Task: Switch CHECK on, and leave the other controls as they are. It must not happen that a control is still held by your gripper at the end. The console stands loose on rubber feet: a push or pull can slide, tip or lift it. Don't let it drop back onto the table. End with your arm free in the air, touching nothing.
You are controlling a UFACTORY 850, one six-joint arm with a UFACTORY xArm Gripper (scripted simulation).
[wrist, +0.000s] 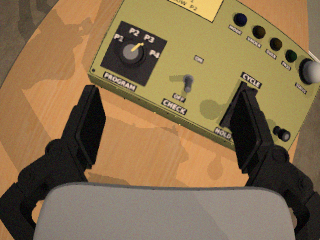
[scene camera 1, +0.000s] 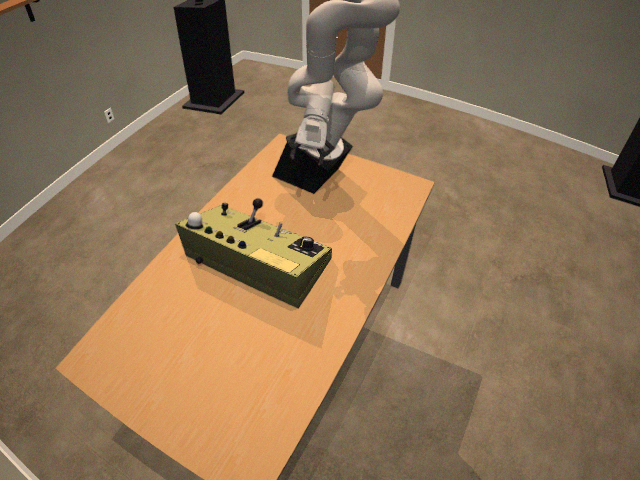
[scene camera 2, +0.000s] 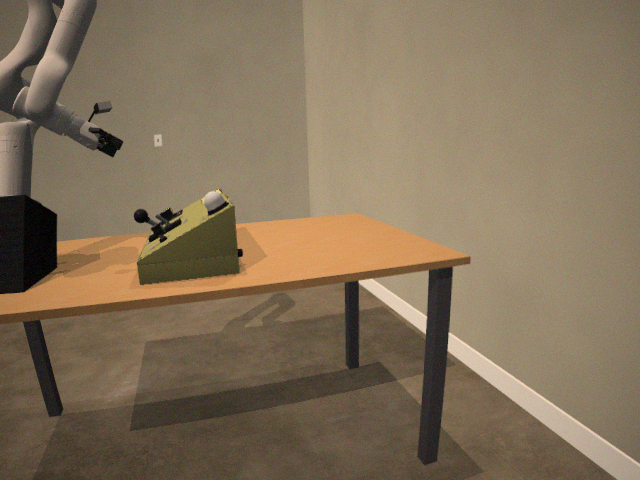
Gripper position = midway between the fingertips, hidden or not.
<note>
In view: my gripper (scene camera 2: 118,149) and an olive-green console (scene camera 1: 286,266).
The olive-green console also shows in the wrist view (wrist: 223,54) and in scene camera 2 (scene camera 2: 203,247). My gripper is seen too in the wrist view (wrist: 169,102) and in scene camera 1 (scene camera 1: 305,164).
</note>
